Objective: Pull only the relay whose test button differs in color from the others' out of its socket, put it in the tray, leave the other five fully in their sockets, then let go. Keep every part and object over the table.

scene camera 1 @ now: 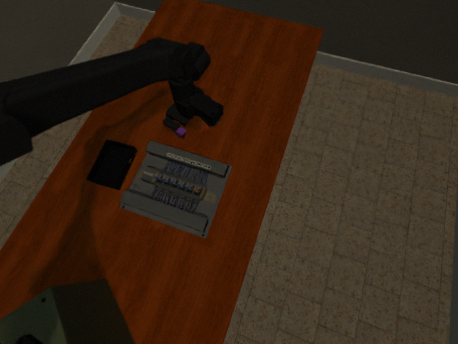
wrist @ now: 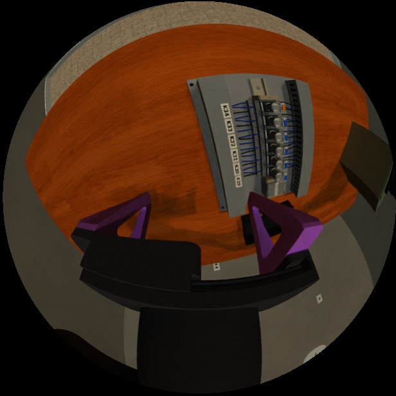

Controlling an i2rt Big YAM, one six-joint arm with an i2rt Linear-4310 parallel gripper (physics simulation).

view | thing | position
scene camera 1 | grey panel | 205,209
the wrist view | gripper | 198,197
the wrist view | grey panel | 239,87
